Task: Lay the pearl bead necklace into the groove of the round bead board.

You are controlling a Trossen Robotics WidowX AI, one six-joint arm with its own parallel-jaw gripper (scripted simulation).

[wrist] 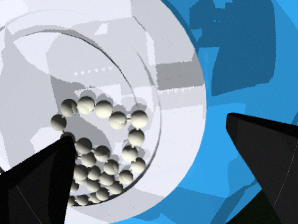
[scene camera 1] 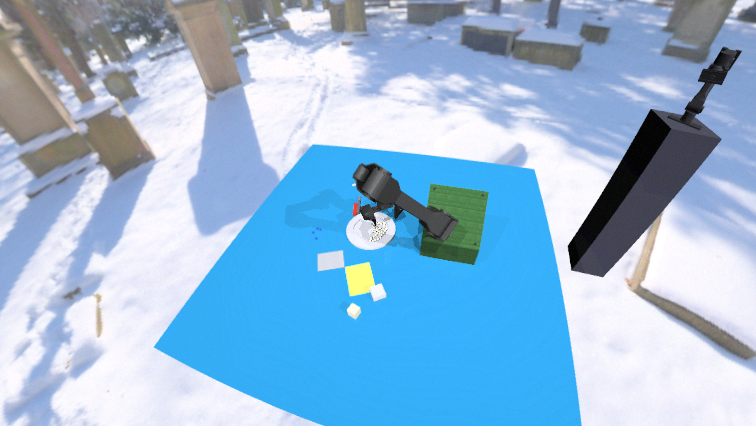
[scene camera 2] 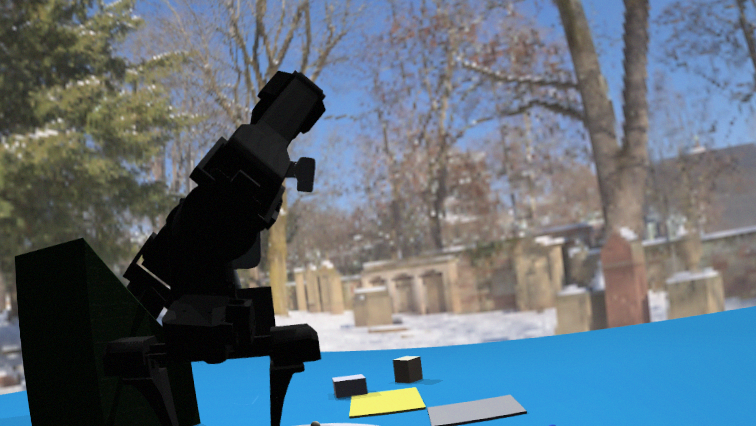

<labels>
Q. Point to a yellow tile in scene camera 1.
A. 359, 277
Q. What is the gripper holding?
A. Nothing.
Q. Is the gripper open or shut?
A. Open.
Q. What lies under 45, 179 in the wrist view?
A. The gripper.
</labels>
